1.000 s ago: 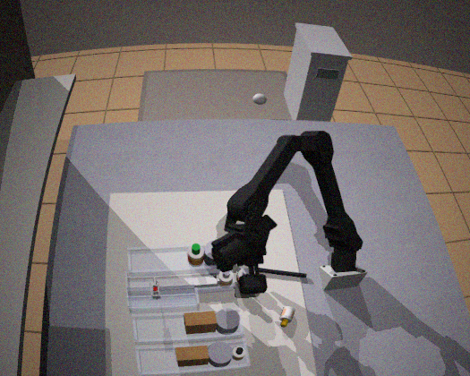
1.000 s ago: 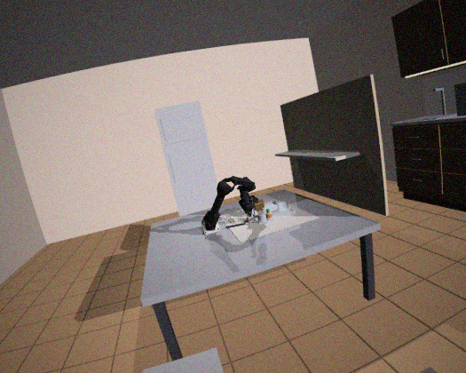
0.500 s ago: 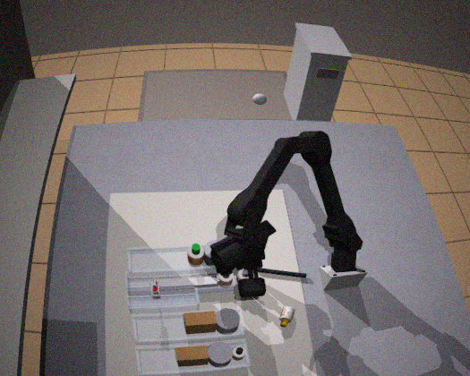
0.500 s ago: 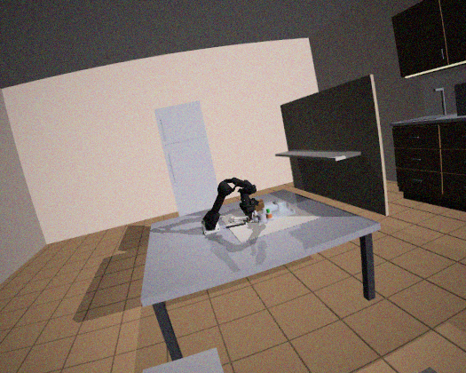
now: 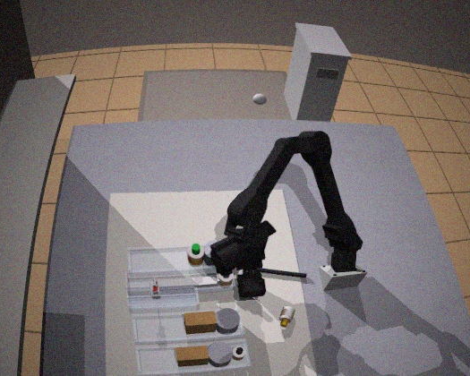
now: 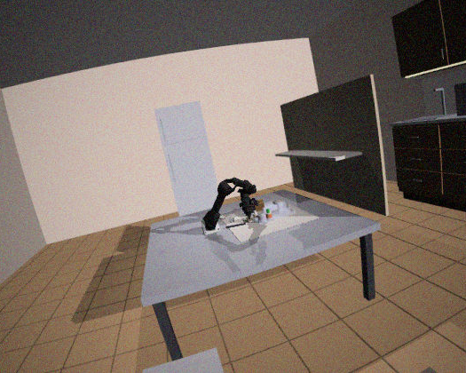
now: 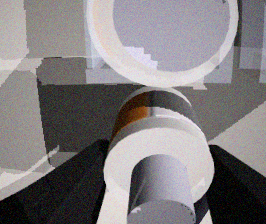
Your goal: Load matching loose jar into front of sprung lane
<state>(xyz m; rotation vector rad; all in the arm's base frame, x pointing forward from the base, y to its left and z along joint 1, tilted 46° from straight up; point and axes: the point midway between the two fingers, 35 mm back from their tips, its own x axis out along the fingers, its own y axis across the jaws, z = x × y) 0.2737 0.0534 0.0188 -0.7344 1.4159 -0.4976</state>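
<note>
Right now my gripper tip is 100 mm past the thin black bar, 30 mm to the left of it and 20 mm above it. From my gripper tip the other things lie so: sprung lane (190 mm ahead, 60 mm to the left, 10 mm below); red mark (230 mm ahead, 80 mm to the left, 40 mm above).
</note>
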